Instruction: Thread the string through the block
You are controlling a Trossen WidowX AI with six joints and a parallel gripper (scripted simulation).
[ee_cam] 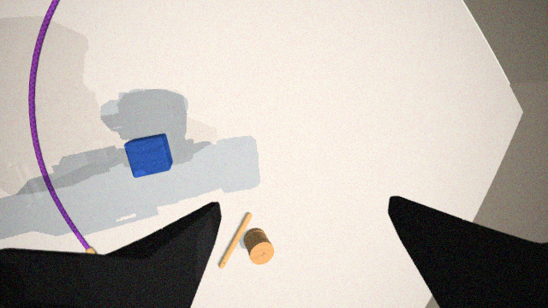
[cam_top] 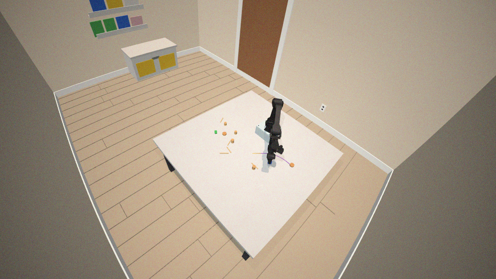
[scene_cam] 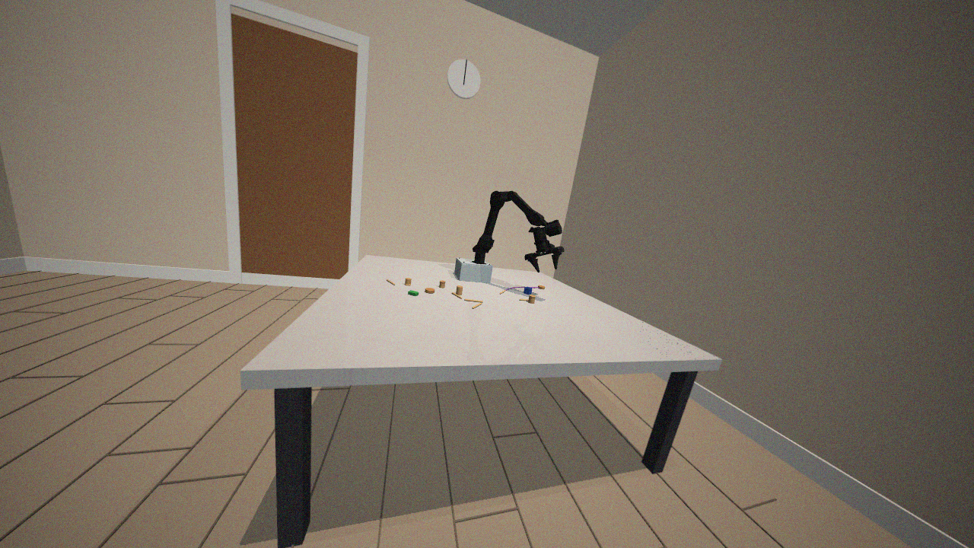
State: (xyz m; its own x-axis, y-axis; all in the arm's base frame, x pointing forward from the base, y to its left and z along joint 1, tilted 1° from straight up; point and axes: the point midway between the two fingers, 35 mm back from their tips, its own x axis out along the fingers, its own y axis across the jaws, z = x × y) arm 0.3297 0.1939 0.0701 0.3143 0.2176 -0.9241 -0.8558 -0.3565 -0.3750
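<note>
Right now my gripper tip is 90 mm past the blue wooden block, 20 mm to the left of it and 130 mm above it. The rest, counted from my gripper tip: thin wooden stick: 110 mm behind, 150 mm to the right, 140 mm below; then purple string: 130 mm behind, 140 mm to the right, 140 mm below; then short round wooden block: 50 mm ahead, 100 mm to the right, 130 mm below.
</note>
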